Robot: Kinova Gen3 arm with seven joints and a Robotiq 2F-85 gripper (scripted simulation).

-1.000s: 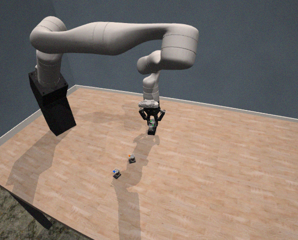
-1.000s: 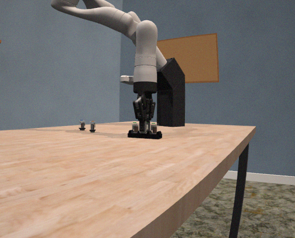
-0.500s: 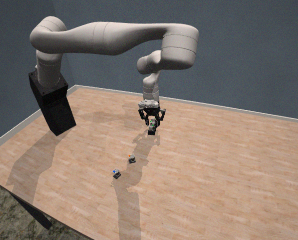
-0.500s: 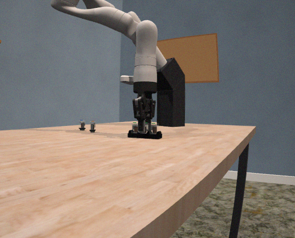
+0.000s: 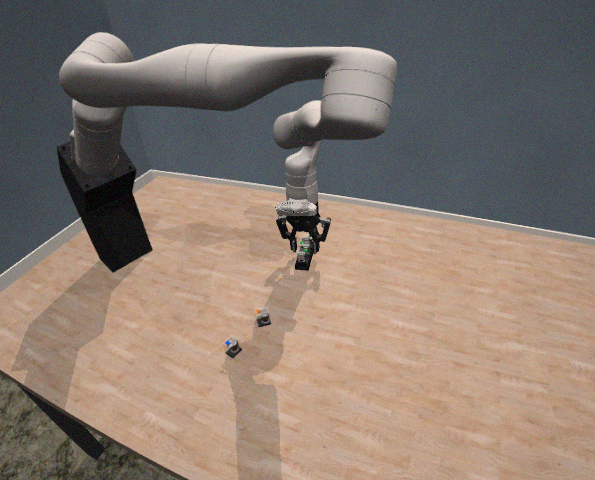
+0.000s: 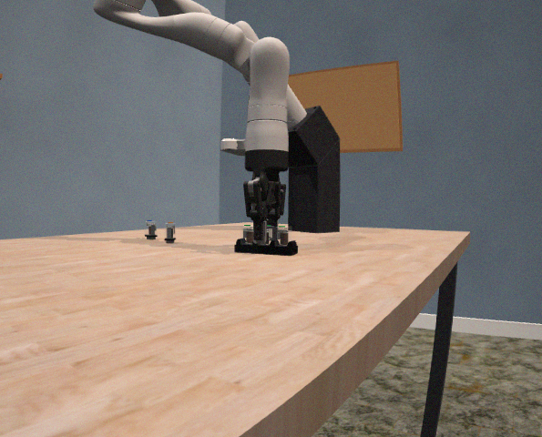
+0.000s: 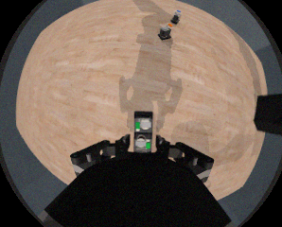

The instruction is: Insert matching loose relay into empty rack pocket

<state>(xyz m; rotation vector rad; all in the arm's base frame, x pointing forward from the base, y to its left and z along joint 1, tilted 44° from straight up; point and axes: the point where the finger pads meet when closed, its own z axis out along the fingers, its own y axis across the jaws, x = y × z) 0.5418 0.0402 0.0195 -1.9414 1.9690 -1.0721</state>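
Now: the black rack 3 cm below my hand. From my hand the other things lie so: orange-button relay 23 cm to the right, 8 cm behind, 1 cm below; then blue-button relay 31 cm to the right, 14 cm behind, 1 cm below.
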